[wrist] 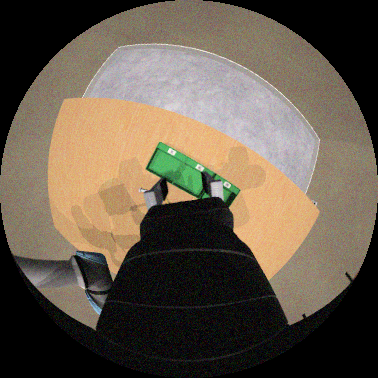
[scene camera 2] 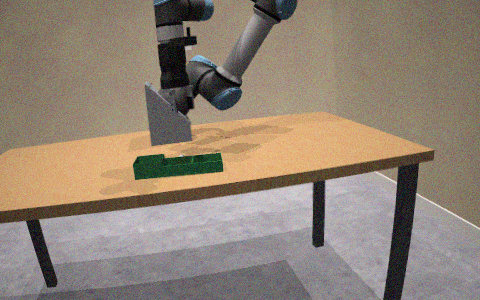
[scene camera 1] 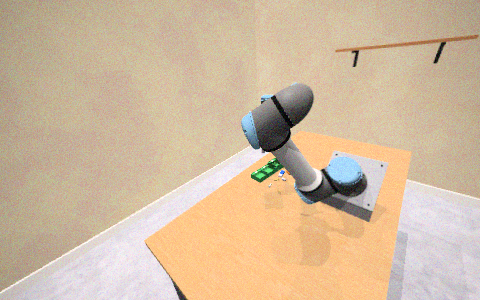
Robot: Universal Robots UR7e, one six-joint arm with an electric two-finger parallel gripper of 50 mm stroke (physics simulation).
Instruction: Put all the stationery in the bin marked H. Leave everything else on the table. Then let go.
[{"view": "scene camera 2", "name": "my gripper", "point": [183, 110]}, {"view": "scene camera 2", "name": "green three-bin tray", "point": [149, 166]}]
